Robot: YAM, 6 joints.
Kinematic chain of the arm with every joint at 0, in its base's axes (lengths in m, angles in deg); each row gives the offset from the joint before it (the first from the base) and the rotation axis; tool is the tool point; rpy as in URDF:
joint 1: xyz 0 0 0.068 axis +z
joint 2: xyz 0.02 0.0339 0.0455 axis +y
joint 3: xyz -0.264 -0.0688 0 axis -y
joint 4: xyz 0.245 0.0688 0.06 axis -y
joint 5: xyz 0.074 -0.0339 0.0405 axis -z
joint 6: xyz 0.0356 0 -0.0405 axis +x
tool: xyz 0 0 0 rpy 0 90 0
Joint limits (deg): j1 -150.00..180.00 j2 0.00..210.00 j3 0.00..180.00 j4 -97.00..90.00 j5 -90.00..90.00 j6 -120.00..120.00
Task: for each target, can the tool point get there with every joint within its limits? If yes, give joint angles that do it. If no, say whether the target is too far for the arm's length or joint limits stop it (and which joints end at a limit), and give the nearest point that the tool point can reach.
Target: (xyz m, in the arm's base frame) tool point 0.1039 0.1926 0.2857
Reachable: yes | joints 57.80 54.83 40.51 -8.45 -24.39 81.11
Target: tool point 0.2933 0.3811 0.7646
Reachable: no: too far | nearest point 0.2327 0.3024 0.6243 | short by 0.172 m
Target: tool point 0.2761 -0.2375 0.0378
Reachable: yes | joints -40.79 143.91 93.91 -81.45 -0.89 70.95
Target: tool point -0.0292 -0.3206 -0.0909
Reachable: yes | joints -92.41 149.35 67.14 -17.72 26.22 26.85
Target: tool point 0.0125 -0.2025 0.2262
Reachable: yes | joints -89.88 57.86 36.88 -26.47 -19.81 81.52
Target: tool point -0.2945 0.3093 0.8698
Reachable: no: too far | nearest point -0.2183 0.2293 0.6646 | short by 0.233 m
